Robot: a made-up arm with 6 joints. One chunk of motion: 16 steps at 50 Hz.
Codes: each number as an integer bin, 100 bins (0 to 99) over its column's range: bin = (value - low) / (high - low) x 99, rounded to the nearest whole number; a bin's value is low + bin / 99 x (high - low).
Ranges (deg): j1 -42..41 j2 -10..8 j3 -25..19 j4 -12..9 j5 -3..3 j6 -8..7
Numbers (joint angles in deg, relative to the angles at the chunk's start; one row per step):
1: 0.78 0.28 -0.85 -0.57 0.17 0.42
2: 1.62 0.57 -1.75 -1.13 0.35 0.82
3: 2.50 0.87 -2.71 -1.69 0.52 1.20
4: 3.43 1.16 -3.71 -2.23 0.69 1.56
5: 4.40 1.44 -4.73 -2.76 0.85 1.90
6: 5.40 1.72 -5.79 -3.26 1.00 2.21
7: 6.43 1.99 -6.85 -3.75 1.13 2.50
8: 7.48 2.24 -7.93 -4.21 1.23 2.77
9: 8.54 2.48 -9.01 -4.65 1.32 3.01
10: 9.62 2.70 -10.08 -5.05 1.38 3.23
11: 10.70 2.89 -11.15 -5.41 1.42 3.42
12: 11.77 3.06 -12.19 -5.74 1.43 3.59
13: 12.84 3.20 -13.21 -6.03 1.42 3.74
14: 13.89 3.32 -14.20 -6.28 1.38 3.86
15: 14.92 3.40 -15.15 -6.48 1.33 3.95
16: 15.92 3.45 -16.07 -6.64 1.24 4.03
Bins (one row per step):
1: 51 57 54 54 52 56
2: 52 58 52 51 55 58
3: 53 60 50 49 58 61
4: 54 61 48 46 61 63
5: 55 63 46 44 64 65
6: 57 64 43 41 66 67
7: 58 66 41 39 68 69
8: 59 67 38 37 70 71
9: 60 69 36 35 71 73
10: 62 70 34 33 72 74
11: 63 71 31 31 73 75
12: 64 72 29 30 73 76
13: 65 73 27 28 73 77
14: 67 73 24 27 72 78
15: 68 74 22 26 71 79
16: 69 74 20 25 70 79

